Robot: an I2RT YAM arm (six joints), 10 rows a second.
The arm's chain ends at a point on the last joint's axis. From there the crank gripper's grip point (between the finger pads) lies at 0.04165 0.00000 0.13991 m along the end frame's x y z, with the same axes.
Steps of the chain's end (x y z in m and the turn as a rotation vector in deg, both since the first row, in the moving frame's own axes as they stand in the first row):
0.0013, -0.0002, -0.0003, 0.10, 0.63, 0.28
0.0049, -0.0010, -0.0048, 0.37, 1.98, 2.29
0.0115, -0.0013, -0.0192, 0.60, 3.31, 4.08
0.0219, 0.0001, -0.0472, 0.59, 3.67, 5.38
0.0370, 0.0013, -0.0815, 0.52, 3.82, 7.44
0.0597, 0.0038, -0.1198, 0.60, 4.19, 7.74
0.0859, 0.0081, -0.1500, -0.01, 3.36, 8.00
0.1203, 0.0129, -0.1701, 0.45, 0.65, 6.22
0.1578, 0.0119, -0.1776, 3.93, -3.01, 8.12
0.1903, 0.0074, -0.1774, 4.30, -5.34, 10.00
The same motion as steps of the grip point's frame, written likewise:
0.0028, -0.0002, -0.0008, 0.10, 0.63, 0.28
0.0097, -0.0001, -0.0063, 0.37, 1.98, 2.29
0.0194, 0.0005, -0.0218, 0.60, 3.31, 4.08
0.0306, 0.0030, -0.0501, 0.59, 3.67, 5.38
0.0459, 0.0060, -0.0846, 0.52, 3.82, 7.44
0.0695, 0.0087, -0.1232, 0.60, 4.19, 7.74
0.0936, 0.0145, -0.1527, -0.01, 3.36, 8.00
0.1217, 0.0164, -0.1706, 0.45, 0.65, 6.22
0.1507, 0.0076, -0.1757, 3.93, -3.01, 8.12
0.1775, 0.0029, -0.1743, 4.30, -5.34, 10.00

